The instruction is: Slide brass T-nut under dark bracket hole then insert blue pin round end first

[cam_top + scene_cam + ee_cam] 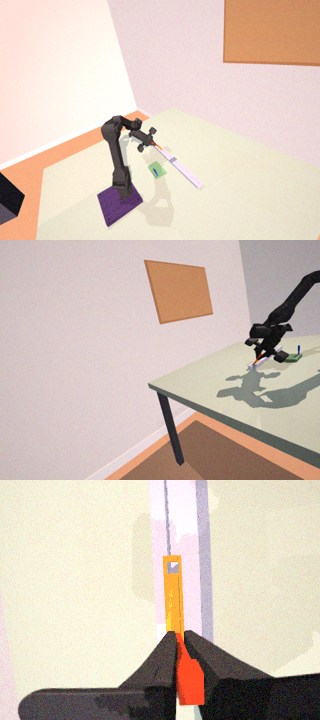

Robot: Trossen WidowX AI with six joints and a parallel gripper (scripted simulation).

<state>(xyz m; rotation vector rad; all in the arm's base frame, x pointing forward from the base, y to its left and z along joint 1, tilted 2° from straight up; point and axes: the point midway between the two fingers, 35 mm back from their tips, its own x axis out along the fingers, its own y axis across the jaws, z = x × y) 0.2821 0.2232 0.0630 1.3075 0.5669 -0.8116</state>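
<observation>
Right now the brass T-nut is 20 mm to the right of my gripper tip. The rest, counted from my gripper tip: aluminum rail (30 mm ahead, 180 mm to the right, 30 mm below); green tray (100 mm behind, 200 mm to the right, 40 mm below); blue pin (110 mm behind, 220 mm to the right, 20 mm below).
</observation>
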